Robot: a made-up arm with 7 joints. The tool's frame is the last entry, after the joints. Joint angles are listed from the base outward. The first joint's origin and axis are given. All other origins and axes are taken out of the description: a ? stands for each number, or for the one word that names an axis. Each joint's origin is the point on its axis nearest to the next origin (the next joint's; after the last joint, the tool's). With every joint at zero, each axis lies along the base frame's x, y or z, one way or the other. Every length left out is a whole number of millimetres.
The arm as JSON. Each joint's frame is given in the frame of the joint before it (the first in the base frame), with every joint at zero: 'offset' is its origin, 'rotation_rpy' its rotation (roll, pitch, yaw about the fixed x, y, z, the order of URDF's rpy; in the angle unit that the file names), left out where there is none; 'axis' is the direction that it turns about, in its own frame. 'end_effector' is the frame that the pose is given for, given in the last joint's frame.
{
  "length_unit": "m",
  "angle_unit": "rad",
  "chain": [
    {
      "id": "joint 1",
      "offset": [
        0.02,
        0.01,
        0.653
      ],
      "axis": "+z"
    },
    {
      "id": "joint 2",
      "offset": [
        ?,
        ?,
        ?
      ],
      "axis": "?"
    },
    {
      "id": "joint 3",
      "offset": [
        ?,
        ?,
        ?
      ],
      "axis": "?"
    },
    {
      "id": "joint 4",
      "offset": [
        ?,
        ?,
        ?
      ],
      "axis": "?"
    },
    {
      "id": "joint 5",
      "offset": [
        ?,
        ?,
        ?
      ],
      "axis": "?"
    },
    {
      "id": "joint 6",
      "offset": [
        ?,
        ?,
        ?
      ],
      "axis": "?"
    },
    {
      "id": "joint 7",
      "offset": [
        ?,
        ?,
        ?
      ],
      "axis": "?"
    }
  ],
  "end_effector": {
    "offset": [
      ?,
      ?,
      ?
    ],
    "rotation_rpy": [
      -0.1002,
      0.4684,
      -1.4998
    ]
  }
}
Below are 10 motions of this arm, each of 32 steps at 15 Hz.
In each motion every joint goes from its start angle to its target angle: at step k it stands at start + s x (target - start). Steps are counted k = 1, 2, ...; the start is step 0. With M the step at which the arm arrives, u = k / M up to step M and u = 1 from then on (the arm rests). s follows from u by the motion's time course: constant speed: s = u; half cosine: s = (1 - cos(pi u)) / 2; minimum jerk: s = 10 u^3 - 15 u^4 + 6 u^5.
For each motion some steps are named. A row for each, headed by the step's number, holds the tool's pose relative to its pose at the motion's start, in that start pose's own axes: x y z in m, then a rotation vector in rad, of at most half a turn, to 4 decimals.
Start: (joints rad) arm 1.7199 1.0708 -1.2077 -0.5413 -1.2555 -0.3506 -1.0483
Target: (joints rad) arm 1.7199 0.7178 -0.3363 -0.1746 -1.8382 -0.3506 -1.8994
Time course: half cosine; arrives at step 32
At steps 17, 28, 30, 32:
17: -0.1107 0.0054 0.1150 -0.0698 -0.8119 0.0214
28: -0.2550 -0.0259 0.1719 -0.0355 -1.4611 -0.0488
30: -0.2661 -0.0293 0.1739 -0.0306 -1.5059 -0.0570
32: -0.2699 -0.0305 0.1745 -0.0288 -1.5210 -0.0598

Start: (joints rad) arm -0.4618 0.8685 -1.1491 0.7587 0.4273 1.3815 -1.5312
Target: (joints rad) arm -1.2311 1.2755 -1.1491 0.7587 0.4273 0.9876 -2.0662
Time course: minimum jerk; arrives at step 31
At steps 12, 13, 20, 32:
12: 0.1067 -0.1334 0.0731 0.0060 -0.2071 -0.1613
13: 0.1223 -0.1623 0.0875 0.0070 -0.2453 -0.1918
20: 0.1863 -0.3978 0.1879 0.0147 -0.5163 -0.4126
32: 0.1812 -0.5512 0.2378 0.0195 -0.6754 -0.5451

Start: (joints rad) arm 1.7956 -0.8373 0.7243 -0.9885 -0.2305 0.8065 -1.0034
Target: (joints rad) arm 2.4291 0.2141 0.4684 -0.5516 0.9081 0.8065 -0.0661
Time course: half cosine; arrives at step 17
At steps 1, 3, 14, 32:
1: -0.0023 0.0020 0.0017 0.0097 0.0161 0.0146
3: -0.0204 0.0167 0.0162 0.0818 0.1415 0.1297
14: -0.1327 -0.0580 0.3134 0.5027 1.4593 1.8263
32: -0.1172 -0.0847 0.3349 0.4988 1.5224 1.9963

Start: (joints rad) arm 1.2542 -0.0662 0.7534 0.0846 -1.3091 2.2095 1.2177
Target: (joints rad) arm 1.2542 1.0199 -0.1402 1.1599 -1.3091 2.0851 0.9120
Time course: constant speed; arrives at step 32
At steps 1, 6, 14, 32:
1: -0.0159 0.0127 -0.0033 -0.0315 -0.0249 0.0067
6: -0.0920 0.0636 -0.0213 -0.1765 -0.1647 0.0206
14: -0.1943 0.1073 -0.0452 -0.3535 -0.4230 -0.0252
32: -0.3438 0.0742 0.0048 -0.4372 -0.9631 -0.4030

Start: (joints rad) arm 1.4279 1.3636 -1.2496 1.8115 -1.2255 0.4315 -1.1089
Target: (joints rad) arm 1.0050 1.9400 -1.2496 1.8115 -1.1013 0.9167 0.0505
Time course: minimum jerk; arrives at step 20
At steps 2, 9, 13, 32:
2: 0.0003 0.0001 -0.0046 0.0072 0.0157 0.0004
9: -0.0209 0.0102 -0.2125 0.3661 0.7393 0.0510
13: -0.0884 0.0301 -0.3776 0.7490 1.3516 0.1594
32: -0.1506 0.0484 -0.4684 1.0443 1.7116 0.2768

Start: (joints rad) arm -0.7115 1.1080 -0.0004 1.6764 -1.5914 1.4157 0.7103
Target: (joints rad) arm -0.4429 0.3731 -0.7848 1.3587 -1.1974 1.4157 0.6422
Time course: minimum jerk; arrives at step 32
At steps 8, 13, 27, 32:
8: 0.0334 0.0550 -0.0165 -0.0717 0.0627 -0.0318
13: 0.0916 0.1662 -0.0707 -0.2231 0.1667 -0.1095
27: 0.1473 0.3953 -0.2802 -0.5716 0.2143 -0.3550
32: 0.1461 0.4028 -0.2895 -0.5831 0.2079 -0.3655

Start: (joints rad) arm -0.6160 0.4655 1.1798 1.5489 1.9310 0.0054 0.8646
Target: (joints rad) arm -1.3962 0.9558 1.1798 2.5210 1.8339 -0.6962 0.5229
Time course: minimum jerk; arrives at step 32
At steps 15, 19, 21, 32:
15: 0.0981 -0.1356 0.1411 0.2556 0.2197 0.1491
19: 0.1800 -0.1902 0.1828 0.3111 0.3485 0.2806
21: 0.2205 -0.2056 0.1953 0.3194 0.4014 0.3524
32: 0.3098 -0.2145 0.2135 0.3067 0.4958 0.5386

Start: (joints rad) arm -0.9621 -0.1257 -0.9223 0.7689 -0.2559 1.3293 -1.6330
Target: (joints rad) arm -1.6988 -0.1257 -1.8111 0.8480 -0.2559 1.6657 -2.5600
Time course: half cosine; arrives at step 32
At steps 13, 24, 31, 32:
13: 0.0228 -0.0319 -0.0785 -0.4965 -0.5980 -0.1475
24: 0.0529 -0.1088 -0.1400 -1.2100 -1.4867 -0.0517
31: 0.0595 -0.1336 -0.1479 -1.4133 -1.7403 0.0549
32: 0.0596 -0.1340 -0.1480 -1.4167 -1.7445 0.0570

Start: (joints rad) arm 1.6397 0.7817 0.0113 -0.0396 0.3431 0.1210 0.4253
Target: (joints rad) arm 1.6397 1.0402 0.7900 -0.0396 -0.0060 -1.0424 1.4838
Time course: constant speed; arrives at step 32
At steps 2, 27, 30, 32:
2: -0.0037 -0.0043 -0.0055 -0.0517 0.0711 -0.0202
27: -0.0364 -0.0752 -0.1048 -0.4504 0.7383 -0.6029
30: -0.0372 -0.0856 -0.1193 -0.4508 0.7838 -0.7040
32: -0.0371 -0.0927 -0.1291 -0.4435 0.8095 -0.7730

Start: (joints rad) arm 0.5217 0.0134 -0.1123 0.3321 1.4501 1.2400 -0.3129
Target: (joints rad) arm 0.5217 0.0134 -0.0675 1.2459 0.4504 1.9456 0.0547
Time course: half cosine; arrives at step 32
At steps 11, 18, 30, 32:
11: 0.0412 -0.0694 0.0171 0.1683 -0.0702 -0.2672
18: 0.0621 -0.1351 0.0202 0.2836 -0.2327 -0.5310
30: 0.0737 -0.1733 0.0009 0.2459 -0.4651 -0.7140
32: 0.0741 -0.1739 0.0002 0.2425 -0.4704 -0.7166

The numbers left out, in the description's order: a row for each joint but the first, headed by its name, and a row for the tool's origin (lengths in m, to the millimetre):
joint 2: xyz -0.016 -0.066 0.0, axis -y
joint 3: xyz 0.028 0.0 0.377, axis +z
joint 4: xyz -0.007 0.077 0.0, axis +y
joint 5: xyz -0.018 0.0 0.328, axis +z
joint 6: xyz -0.019 -0.162 0.0, axis -y
joint 7: xyz 0.032 0.0 0.118, axis +x
tool: xyz 0.0 -0.018 -0.024

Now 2 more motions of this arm.
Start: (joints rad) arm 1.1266 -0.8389 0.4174 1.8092 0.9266 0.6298 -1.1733
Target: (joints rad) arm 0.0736 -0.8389 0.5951 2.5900 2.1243 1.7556 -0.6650
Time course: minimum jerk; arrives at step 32
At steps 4, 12, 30, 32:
4: 0.0040 -0.0008 -0.0096 0.0292 0.0322 0.0084
12: 0.0328 0.0113 -0.1686 0.4666 0.5956 0.1383
30: -0.2154 0.1333 -0.4213 1.0463 2.5099 0.3853
32: -0.2165 0.1334 -0.4214 1.0456 2.5164 0.3853

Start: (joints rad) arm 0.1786 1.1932 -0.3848 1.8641 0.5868 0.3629 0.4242
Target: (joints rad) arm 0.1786 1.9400 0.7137 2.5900 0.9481 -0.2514 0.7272
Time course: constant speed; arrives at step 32
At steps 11, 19, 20, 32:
11: 0.0615 0.0976 -0.1278 -0.3316 -0.1178 -0.3076
19: 0.1465 0.1473 -0.1975 -0.4048 -0.1955 -0.6025
20: 0.1587 0.1524 -0.2031 -0.4034 -0.2026 -0.6408
32: 0.3072 0.1941 -0.2059 -0.2187 -0.2104 -1.0704

